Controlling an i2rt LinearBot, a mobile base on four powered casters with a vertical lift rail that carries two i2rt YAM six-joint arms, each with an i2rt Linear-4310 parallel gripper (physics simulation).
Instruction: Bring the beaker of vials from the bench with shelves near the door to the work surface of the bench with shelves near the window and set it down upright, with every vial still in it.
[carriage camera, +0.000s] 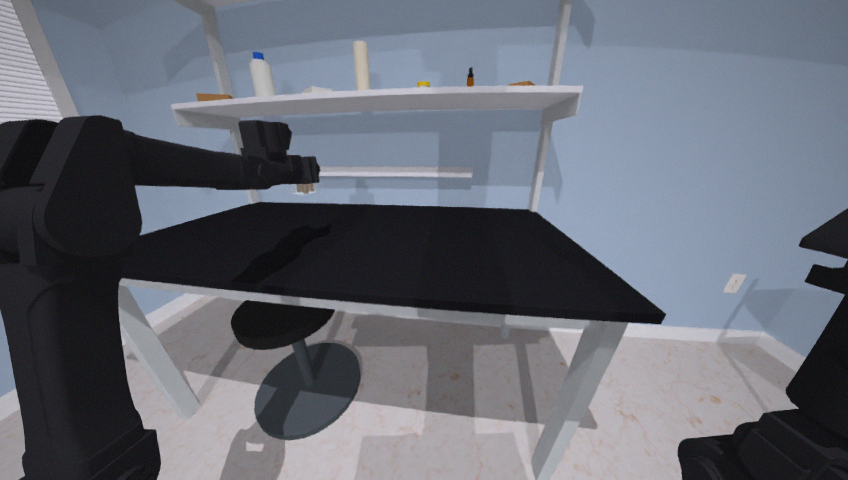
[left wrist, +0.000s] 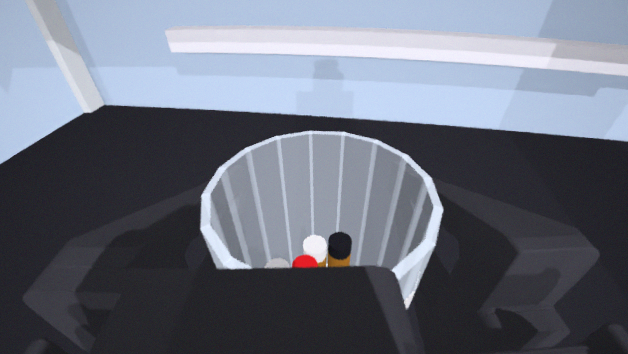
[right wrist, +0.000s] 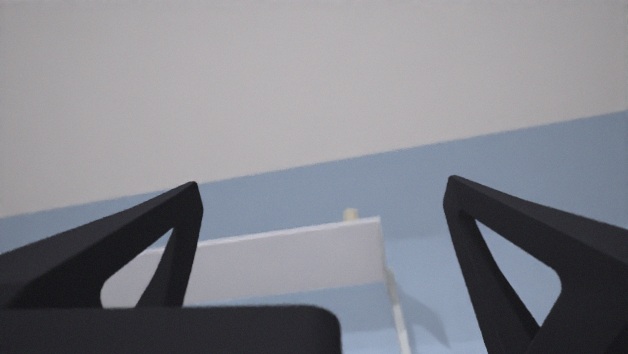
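Note:
The clear beaker (carriage camera: 295, 190) (left wrist: 325, 185) is upright, held in the air above the black work surface (carriage camera: 416, 255) (left wrist: 100, 150) of the bench with shelves. Several vials stand inside it: in the left wrist view a white cap (left wrist: 315, 244), a black cap (left wrist: 340, 244), a red cap (left wrist: 305, 261) and a pale cap (left wrist: 276, 263) show. The gripper body hides the beaker's near lower part. My left gripper (carriage camera: 309, 170) (left wrist: 317, 174) is shut on the beaker, one finger on each side. My right gripper (right wrist: 322, 192) is open and empty, pointing up, away from the bench top.
A shelf (carriage camera: 380, 102) (right wrist: 300, 260) above the bench holds a white bottle (carriage camera: 261, 77), a cream cylinder (carriage camera: 361, 65) (right wrist: 351, 215) and small items. A white rail (carriage camera: 398, 172) (left wrist: 400, 45) runs behind the bench. A black stool (carriage camera: 279, 324) stands below its front edge. A window (carriage camera: 20, 65) is at left.

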